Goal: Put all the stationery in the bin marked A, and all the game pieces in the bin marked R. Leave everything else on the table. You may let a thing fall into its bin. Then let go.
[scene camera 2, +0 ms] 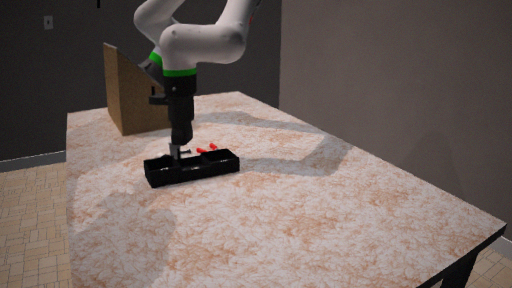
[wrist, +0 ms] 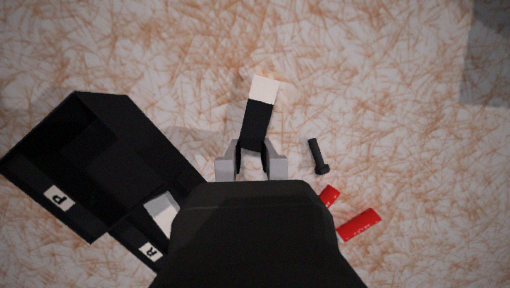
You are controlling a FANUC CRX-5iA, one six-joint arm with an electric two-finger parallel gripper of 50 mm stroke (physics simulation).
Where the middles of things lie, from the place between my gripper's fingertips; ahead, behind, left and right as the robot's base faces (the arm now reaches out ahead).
I see the black three-part bin tray (scene camera 2: 163, 171) 10 cm ahead of my hand, 2 cm above it and 1 cm to the left of it. The rest, counted from my hand: black-and-white eraser (wrist: 263, 91) 3 cm behind, 2 cm to the right; red battery (wrist: 365, 220) 14 cm to the left, 4 cm behind; white domino (wrist: 163, 208) 11 cm ahead, 1 cm above.
